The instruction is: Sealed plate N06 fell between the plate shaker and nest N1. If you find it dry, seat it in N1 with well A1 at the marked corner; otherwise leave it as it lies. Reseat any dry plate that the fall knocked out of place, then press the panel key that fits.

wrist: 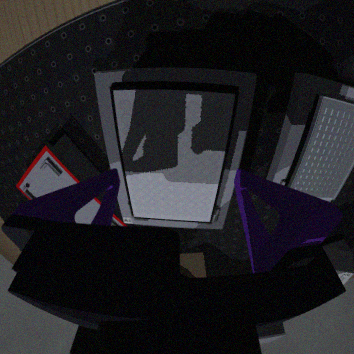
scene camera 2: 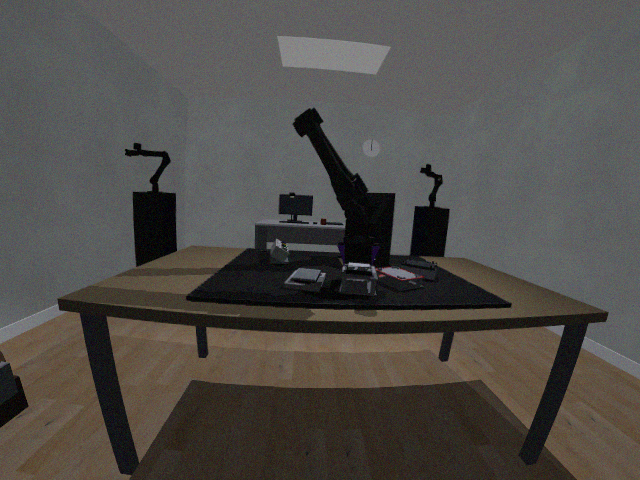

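Where they show: gripper, fingertip midpoint: (wrist: 176,174) (scene camera 2: 358,265); arm's base, link origin: (scene camera 2: 367,206).
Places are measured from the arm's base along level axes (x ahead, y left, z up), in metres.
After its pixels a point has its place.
My gripper (scene camera 2: 358,253) {x 0.391, y -0.143, z -0.206 m} (wrist: 176,174) {x 0.391, y -0.143, z -0.206 m} is open and empty, its purple fingers apart above the near end of the middle nest. The middle nest (scene camera 2: 357,287) {x 0.411, y -0.144, z -0.279 m} (wrist: 103,100) {x 0.459, y -0.099, z -0.225 m} is a grey frame; in the wrist view a smooth light-grey plate (wrist: 175,195) {x 0.368, y -0.136, z -0.209 m} lies within it, crossed by shadows. A second nest (scene camera 2: 310,287) {x 0.436, y -0.310, z -0.271 m} (wrist: 287,145) {x 0.367, y -0.264, z -0.266 m} holds a plate (scene camera 2: 307,274) {x 0.363, y -0.316, z -0.249 m} (wrist: 325,150) {x 0.361, y -0.305, z -0.249 m} with rows of small marks. A red-edged pale rectangle (scene camera 2: 400,273) {x 0.353, y 0.042, z -0.244 m} (wrist: 42,175) {x 0.404, y 0.042, z -0.244 m} lies askew on the middle nest's other side, partly behind a finger. Which is N06, and whether it is dry, I cannot tell.
A dark slab (scene camera 2: 404,283) {x 0.368, y 0.056, z -0.279 m} (wrist: 75,150) {x 0.413, y -0.001, z -0.279 m} lies by the red-edged rectangle. A dark device (scene camera 2: 421,265) {x 0.283, y 0.171, z -0.229 m} stands beyond it. A small white box (scene camera 2: 279,252) {x 0.085, y -0.425, z -0.231 m} stands at the mat's back left. The black mat (scene camera 2: 232,284) {x 0.392, y -0.572, z -0.284 m} (wrist: 50,80) {x 0.508, y -0.009, z -0.284 m} lies on the wooden table (scene camera 2: 129,289) {x 0.453, y -0.904, z -0.297 m}.
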